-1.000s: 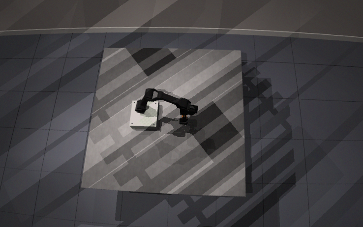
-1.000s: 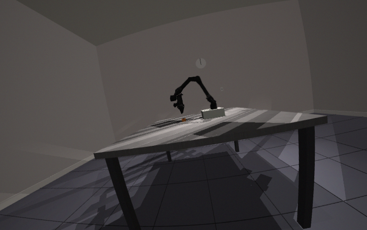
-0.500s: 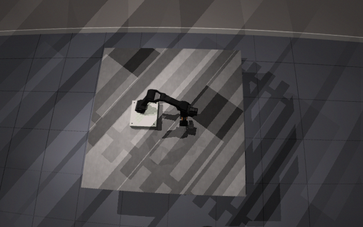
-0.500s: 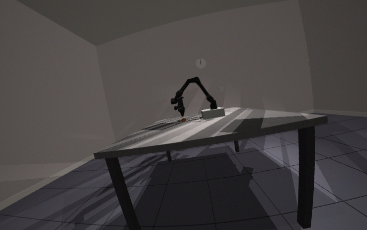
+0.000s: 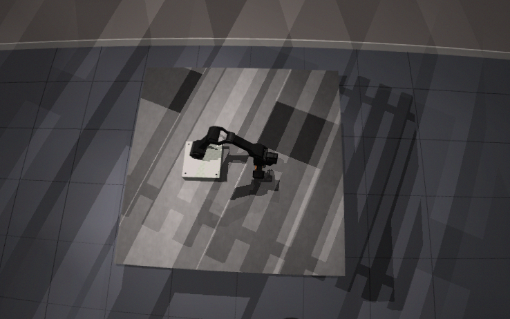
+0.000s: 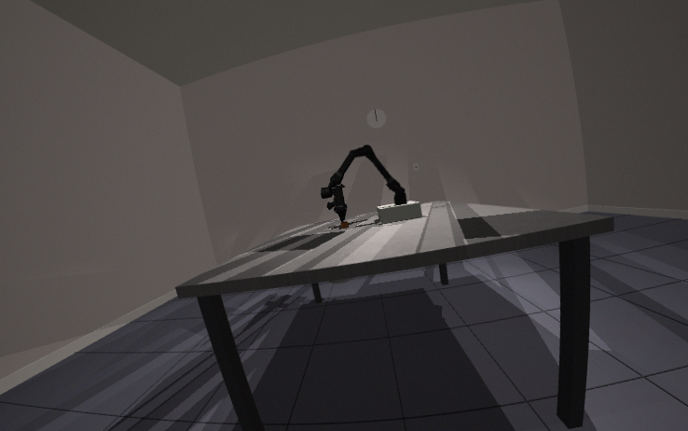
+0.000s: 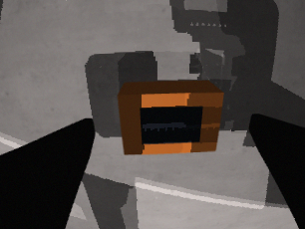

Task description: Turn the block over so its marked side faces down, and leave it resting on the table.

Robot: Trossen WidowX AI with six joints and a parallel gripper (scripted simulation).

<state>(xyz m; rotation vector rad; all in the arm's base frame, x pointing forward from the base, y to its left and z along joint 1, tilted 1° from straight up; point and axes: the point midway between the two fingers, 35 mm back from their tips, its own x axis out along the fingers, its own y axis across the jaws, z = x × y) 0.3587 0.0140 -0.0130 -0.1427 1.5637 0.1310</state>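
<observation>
Now: the block 1 cm behind my gripper tip and 2 cm below it.
</observation>
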